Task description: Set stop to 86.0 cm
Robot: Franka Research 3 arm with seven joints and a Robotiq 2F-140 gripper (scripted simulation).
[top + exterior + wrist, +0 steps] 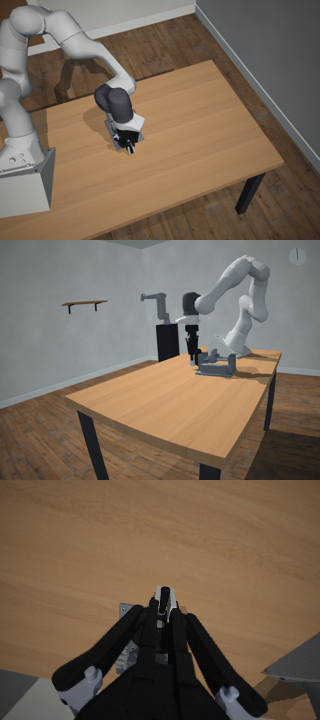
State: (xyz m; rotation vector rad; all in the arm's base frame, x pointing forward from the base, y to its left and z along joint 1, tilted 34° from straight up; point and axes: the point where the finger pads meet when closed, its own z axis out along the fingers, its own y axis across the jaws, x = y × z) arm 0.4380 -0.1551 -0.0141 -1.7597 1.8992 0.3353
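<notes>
Right now my hand is 2 cm to the right of the black handwheel and 1 cm above it. From my hand the other things lie so: sliding stop block 13 cm to the left, 3 cm above, 2 cm ahead.
</notes>
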